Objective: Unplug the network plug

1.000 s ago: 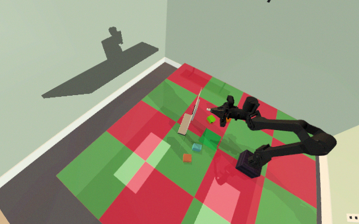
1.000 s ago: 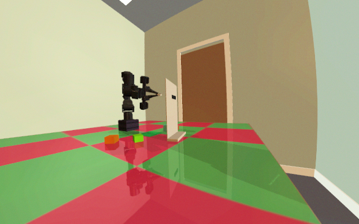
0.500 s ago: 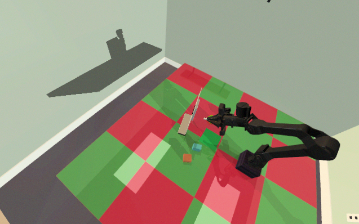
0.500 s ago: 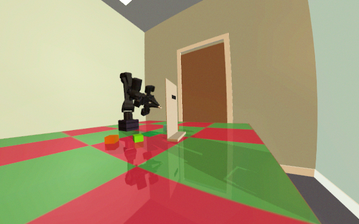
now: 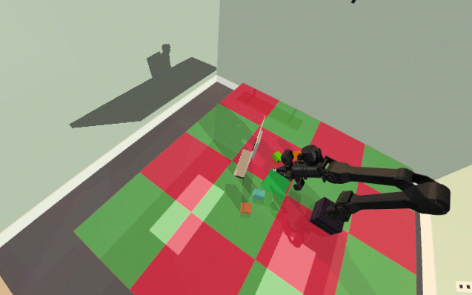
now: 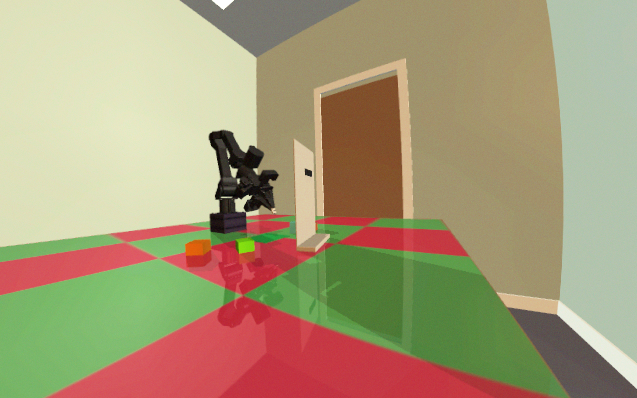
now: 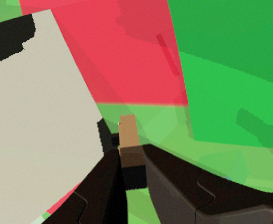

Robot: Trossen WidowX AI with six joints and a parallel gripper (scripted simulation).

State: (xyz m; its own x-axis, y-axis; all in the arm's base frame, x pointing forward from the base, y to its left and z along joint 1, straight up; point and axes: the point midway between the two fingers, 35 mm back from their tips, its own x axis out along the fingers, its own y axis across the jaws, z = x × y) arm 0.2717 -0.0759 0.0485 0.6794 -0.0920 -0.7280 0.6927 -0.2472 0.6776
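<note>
Now: the green square 40 mm behind my gripper tip and 100 mm below it. The rest, counted from my gripper tip: beige panel: 140 mm ahead, 10 mm to the right, 30 mm above; then network plug: right at my gripper tip; then lime cube: 140 mm to the right, 90 mm below.
</note>
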